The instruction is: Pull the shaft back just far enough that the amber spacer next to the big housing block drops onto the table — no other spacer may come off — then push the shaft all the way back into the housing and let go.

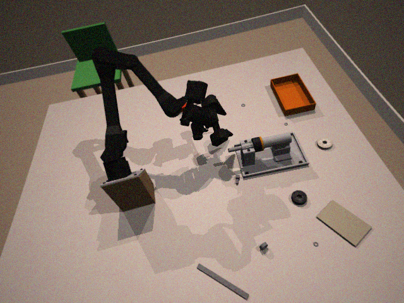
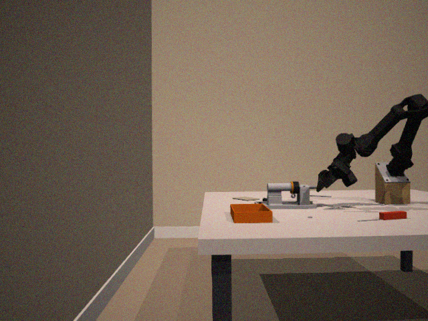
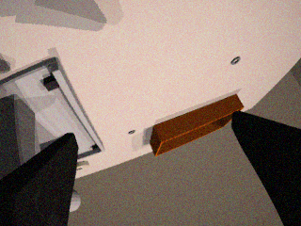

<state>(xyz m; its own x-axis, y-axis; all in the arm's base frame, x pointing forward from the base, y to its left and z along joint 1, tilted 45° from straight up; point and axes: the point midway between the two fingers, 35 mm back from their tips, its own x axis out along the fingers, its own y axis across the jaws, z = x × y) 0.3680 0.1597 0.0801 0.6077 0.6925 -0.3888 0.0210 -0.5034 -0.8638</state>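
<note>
The shaft lies 50 mm ahead of my gripper tip and 120 mm to the right of it. From my gripper tip the other things lie so: bolt: 20 mm behind, 200 mm to the right, 70 mm below; then amber spacer: 90 mm ahead, 120 mm to the right; then black spacer: 60 mm ahead, 120 mm to the right.
</note>
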